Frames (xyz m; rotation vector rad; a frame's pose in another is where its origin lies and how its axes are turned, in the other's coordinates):
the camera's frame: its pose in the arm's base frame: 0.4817 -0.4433 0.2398 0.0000 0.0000 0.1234
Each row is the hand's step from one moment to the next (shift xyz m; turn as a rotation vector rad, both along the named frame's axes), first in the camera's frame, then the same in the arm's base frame.
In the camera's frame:
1: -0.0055 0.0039 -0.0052 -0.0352 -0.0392 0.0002
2: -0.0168 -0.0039 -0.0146 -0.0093 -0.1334 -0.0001
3: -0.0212 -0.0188 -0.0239 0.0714 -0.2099 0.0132
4: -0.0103 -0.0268 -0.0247 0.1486 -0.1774 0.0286
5: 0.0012 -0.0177 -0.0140 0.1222 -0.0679 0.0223
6: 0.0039 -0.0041 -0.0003 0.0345 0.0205 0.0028
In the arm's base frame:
1: -0.0059 0.0032 -0.0052 -0.0301 -0.0432 0.0002
2: -0.0162 -0.0059 -0.0146 0.0072 -0.1335 -0.0001
3: -0.0187 -0.0213 -0.0239 0.0967 -0.1995 0.0132
4: -0.0069 -0.0279 -0.0247 0.1693 -0.1578 0.0286
5: 0.0034 -0.0174 -0.0140 0.1296 -0.0523 0.0223
6: 0.0044 -0.0036 -0.0003 0.0317 0.0246 0.0028

